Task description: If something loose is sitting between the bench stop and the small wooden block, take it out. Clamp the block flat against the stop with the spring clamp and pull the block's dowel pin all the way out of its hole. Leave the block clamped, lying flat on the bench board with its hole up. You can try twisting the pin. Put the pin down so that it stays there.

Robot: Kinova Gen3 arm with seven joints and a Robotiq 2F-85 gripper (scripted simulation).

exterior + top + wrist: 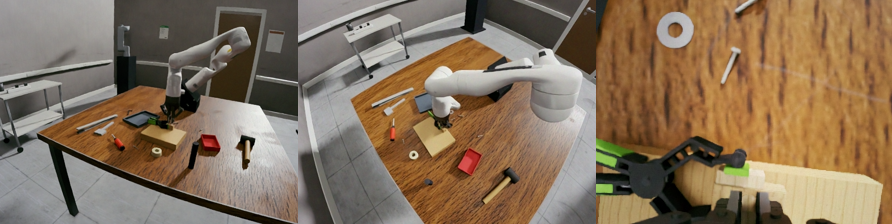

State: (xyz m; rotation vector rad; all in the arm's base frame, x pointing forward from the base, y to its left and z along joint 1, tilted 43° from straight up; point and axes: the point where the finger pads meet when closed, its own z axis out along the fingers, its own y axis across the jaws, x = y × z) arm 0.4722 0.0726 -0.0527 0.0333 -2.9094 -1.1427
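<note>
Now: the pale dowel pin 20 mm below my hand. Also, from my hand: wooden block 40 mm below; bench board 60 mm below, 50 mm ahead, 10 mm to the right; red bin 230 mm to the left, 80 mm below, 10 mm ahead.
</note>
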